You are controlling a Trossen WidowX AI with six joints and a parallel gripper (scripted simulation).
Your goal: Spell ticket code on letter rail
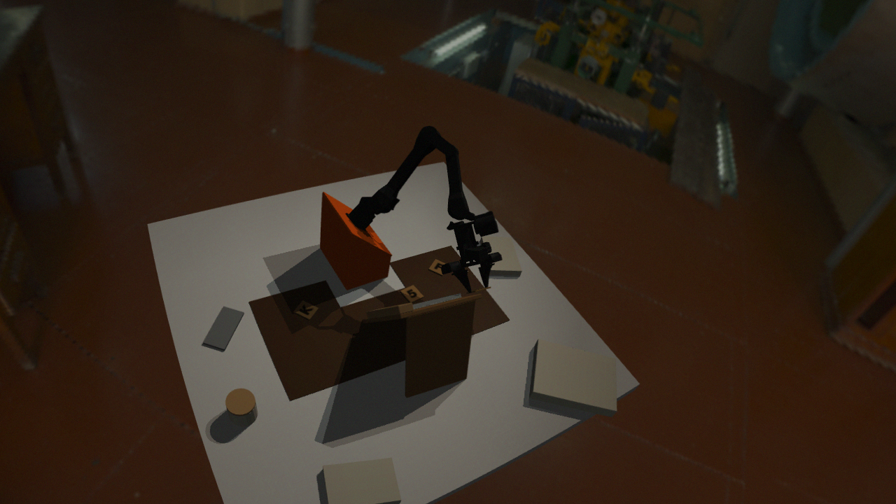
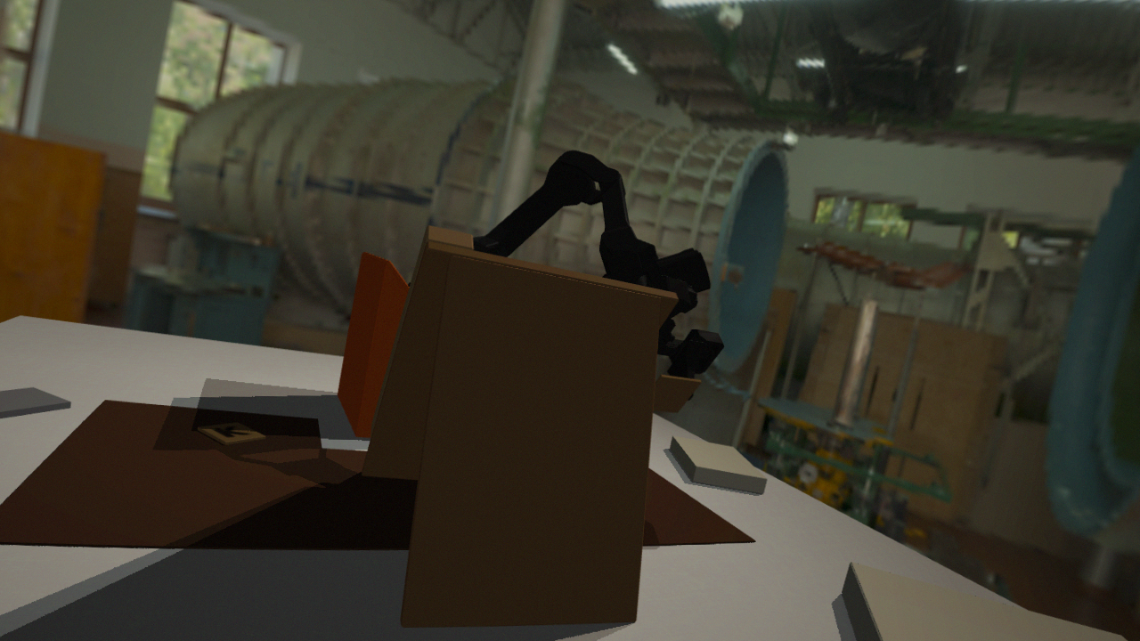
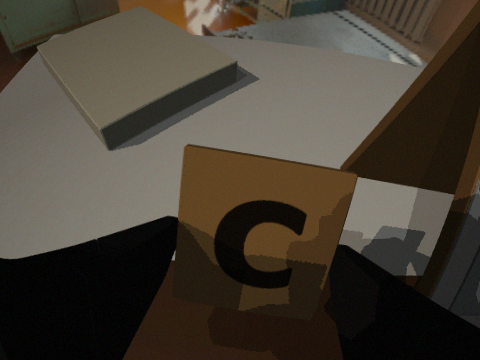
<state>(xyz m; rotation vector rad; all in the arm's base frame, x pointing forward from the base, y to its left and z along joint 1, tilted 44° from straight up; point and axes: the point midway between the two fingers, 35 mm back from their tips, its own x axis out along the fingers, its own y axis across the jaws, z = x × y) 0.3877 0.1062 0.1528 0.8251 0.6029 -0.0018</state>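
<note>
Now: gripper tip 10 cm past the white ticket, 20 cm to the left of it and 7 cm above it. From my gripper tip the other things lie so: c tile: right at my gripper tip; k tile: 31 cm behind, 42 cm to the right, 16 cm below; dark brown mat: 21 cm behind, 20 cm to the right, 17 cm below.
</note>
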